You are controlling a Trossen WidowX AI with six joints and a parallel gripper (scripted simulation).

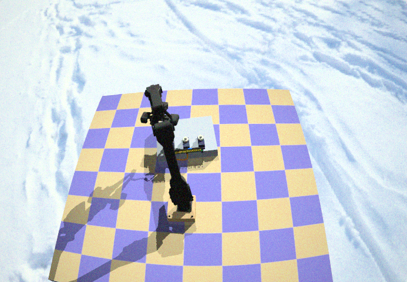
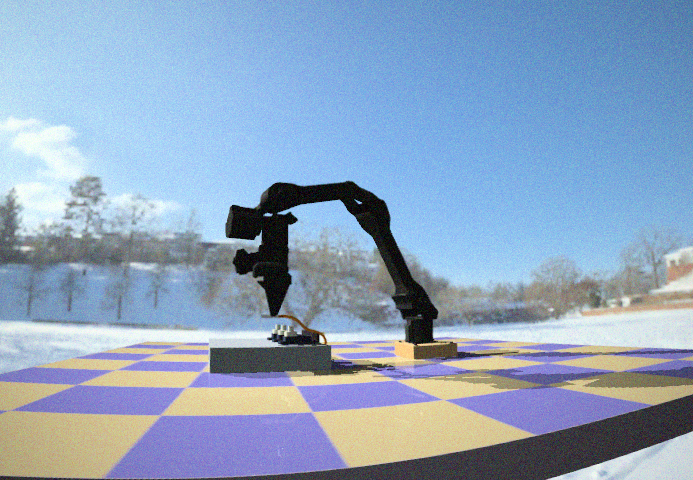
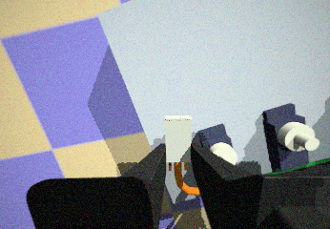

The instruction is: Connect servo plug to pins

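Now: the blue band 15 cm to the right of my gripper tip, 8 cm behind it and 3 cm below it. Also, from my gripper tip: green board strip (13 cm to the right, 9 cm behind, 6 cm below); then grey printed holder (10 cm to the right, 8 cm below, 7 cm ahead).
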